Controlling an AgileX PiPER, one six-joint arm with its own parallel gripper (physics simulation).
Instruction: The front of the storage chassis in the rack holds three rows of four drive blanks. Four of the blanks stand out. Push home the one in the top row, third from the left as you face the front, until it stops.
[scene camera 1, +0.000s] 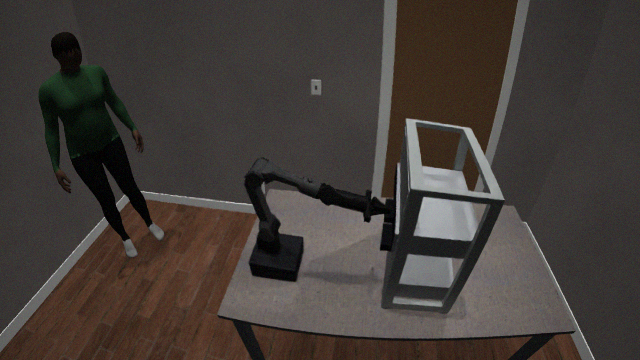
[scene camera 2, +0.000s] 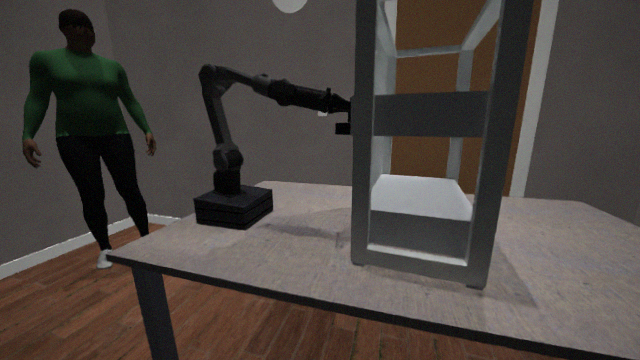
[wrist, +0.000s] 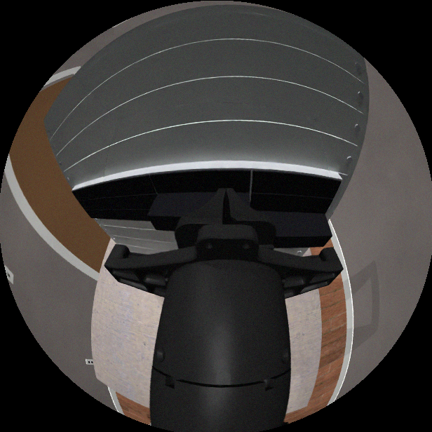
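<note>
The storage chassis has a black front (wrist: 110, 200) below a white edge. In the wrist view, one dark blank (wrist: 172, 204) stands out behind and left of the fingers, and another (wrist: 305, 227) stands out lower at the right. A projecting black block (scene camera 1: 387, 236) (scene camera 2: 343, 128) also shows at the rack front in the scene views. My gripper (wrist: 225, 197) (scene camera 1: 390, 206) (scene camera 2: 349, 105) is shut and empty, its tips at the upper part of the chassis front. Contact is not clear. The fingers cover part of the front, and I cannot tell how far the top-row third blank stands out.
The grey rack (scene camera 1: 403, 240) (scene camera 2: 362, 175) stands on the table (scene camera 1: 340, 305) (scene camera 2: 300, 265). Grey panels (wrist: 220, 100) cover the rack front above the chassis. A person (scene camera 1: 82, 112) (scene camera 2: 90, 95) in a green top stands beyond the table at the left.
</note>
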